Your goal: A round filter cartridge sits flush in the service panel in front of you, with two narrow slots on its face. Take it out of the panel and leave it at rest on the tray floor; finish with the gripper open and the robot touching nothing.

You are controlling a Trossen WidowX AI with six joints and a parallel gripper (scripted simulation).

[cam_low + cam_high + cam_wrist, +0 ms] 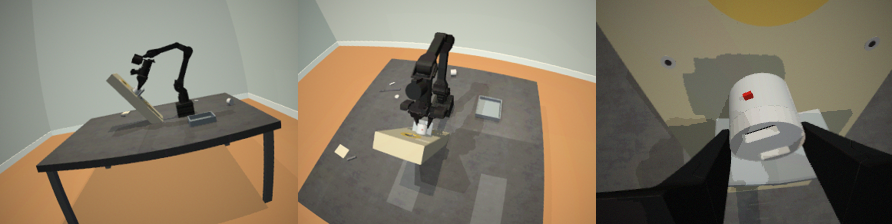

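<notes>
The grey tray lies 34 cm behind my gripper tip, 28 cm to the left of it and 21 cm below it. Also, from my gripper tip: round grey filter cartridge: 1 cm ahead; then cream block: 19 cm ahead, 51 cm to the right, 21 cm below.
</notes>
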